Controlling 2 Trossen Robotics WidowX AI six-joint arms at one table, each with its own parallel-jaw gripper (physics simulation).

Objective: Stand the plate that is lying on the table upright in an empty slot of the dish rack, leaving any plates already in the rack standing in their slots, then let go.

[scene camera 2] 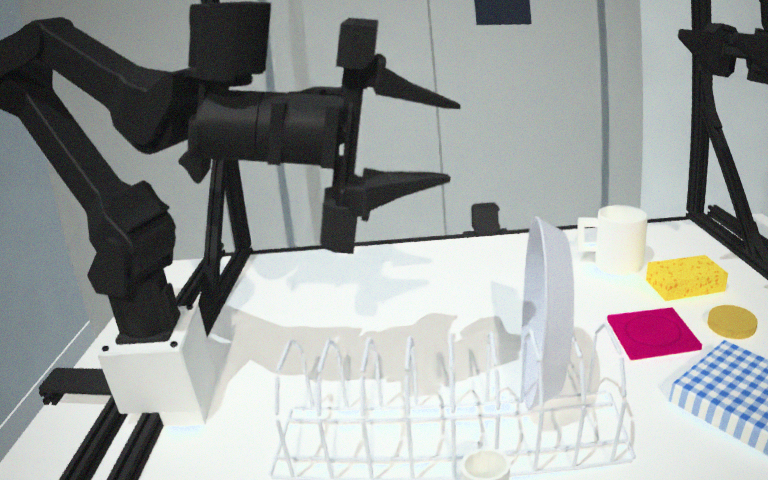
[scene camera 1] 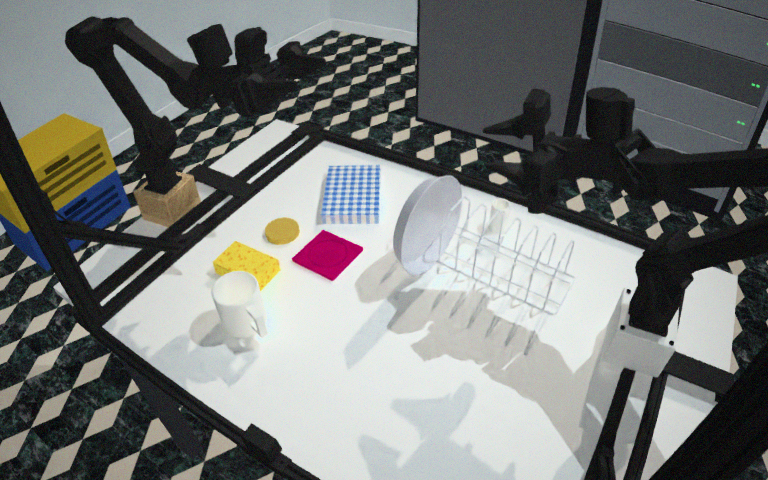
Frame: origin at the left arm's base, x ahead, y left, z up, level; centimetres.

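Seen in the pictures: left gripper, fingertip midpoint: (scene camera 2: 704, 35) (scene camera 1: 311, 72); right gripper, fingertip midpoint: (scene camera 2: 454, 142) (scene camera 1: 485, 148); left arm's base, origin of the base link: (scene camera 1: 163, 183); right arm's base, origin of the base link: (scene camera 2: 148, 328) (scene camera 1: 649, 316).
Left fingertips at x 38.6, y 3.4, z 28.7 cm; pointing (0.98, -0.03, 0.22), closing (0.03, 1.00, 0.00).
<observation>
Pixels of each thing's top centre, then the offset from my left fingertips to it. "pt": a spot on its surface instead.
- pale lilac plate, middle of its top: (scene camera 2: 549, 221) (scene camera 1: 429, 180) dz -17.2, dx +19.7, dy +1.2 cm
- white wire dish rack, middle of its top: (scene camera 2: 451, 349) (scene camera 1: 492, 217) dz -25.7, dx +30.6, dy +5.7 cm
- small cream cup, middle of its top: (scene camera 2: 485, 464) (scene camera 1: 501, 204) dz -30.1, dx +30.7, dy +16.0 cm
- white mug, surface spot: (scene camera 2: 620, 240) pt dz -30.7, dx -2.8, dy -20.6 cm
- yellow sponge, middle of its top: (scene camera 2: 688, 267) (scene camera 1: 244, 260) dz -33.5, dx -11.1, dy -13.3 cm
- mustard disc, middle of its top: (scene camera 2: 733, 317) (scene camera 1: 281, 228) dz -35.2, dx -10.2, dy -1.0 cm
- magenta square, surface spot: (scene camera 2: 654, 332) (scene camera 1: 330, 251) pt dz -35.7, dx +1.8, dy -3.1 cm
- blue checked block, middle of its top: (scene camera 1: 352, 188) dz -34.0, dx -1.4, dy +14.9 cm
The pale lilac plate (scene camera 1: 430, 226) (scene camera 2: 546, 316) stands nearly upright in a slot near one end of the white wire dish rack (scene camera 1: 553, 311) (scene camera 2: 451, 418), at the right end in scene camera 2. No gripper touches it. No other plate shows in the rack, and its other slots are empty. My right gripper (scene camera 1: 489, 148) (scene camera 2: 454, 142) is open and empty, above the rack's level and apart from the plate. My left gripper (scene camera 1: 310, 72) is open and empty, raised high beyond the table's far left edge in scene camera 1; part of it shows at the top right in scene camera 2.
A small cream cup (scene camera 1: 499, 208) (scene camera 2: 485, 464) stands against the rack's side. A white mug (scene camera 1: 237, 305) (scene camera 2: 620, 240), yellow sponge (scene camera 1: 247, 263) (scene camera 2: 687, 277), mustard disc (scene camera 1: 282, 230) (scene camera 2: 732, 321), magenta square (scene camera 1: 327, 254) (scene camera 2: 654, 332) and blue checked block (scene camera 1: 351, 193) (scene camera 2: 727, 390) lie beyond the plate's end.
</observation>
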